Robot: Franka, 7 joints.
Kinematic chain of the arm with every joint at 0, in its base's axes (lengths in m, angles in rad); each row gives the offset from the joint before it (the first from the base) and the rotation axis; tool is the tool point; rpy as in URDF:
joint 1: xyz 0 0 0.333 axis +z
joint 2: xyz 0 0 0 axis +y
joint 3: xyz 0 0 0.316 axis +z
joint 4: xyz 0.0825 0 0 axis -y
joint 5: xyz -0.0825 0 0.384 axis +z
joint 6: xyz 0 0 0 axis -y
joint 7: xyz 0.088 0 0 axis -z
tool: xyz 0 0 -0.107 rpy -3.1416 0 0
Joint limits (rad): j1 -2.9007..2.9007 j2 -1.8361..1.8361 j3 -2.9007..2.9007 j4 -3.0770..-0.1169 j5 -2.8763..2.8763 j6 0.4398..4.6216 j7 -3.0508..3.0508
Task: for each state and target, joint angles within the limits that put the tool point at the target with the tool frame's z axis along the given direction. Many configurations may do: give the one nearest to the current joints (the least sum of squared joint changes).
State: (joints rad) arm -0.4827 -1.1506 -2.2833 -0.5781 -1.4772 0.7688 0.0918
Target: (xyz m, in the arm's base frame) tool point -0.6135 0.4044 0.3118 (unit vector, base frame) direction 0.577 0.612 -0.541
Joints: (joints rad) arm -0.9308 -1.0229 -2.2651 -1.1148 -1.5578 1.2329 0.0918
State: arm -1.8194 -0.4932 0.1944 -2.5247 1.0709 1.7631 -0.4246
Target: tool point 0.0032 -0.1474 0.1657 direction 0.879 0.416 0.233
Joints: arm -2.0271 0.2804 -0.0289 -2.9099 0.6366 1.3698 -0.4246
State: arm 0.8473 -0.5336 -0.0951 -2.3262 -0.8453 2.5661 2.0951
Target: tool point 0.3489 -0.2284 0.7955 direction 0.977 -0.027 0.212
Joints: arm 0.6924 -0.8292 -0.8706 -2.0758 -0.7333 3.2671 2.0951
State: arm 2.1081 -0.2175 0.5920 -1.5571 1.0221 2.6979 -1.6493
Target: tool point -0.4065 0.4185 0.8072 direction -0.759 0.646 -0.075
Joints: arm 1.9702 0.0102 0.4281 -1.5504 0.4118 3.0472 -1.6493
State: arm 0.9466 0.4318 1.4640 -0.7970 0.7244 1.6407 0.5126
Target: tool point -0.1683 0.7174 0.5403 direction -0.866 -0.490 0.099
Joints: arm 1.3028 1.1952 1.2483 -0.5920 0.6024 1.3693 0.5126
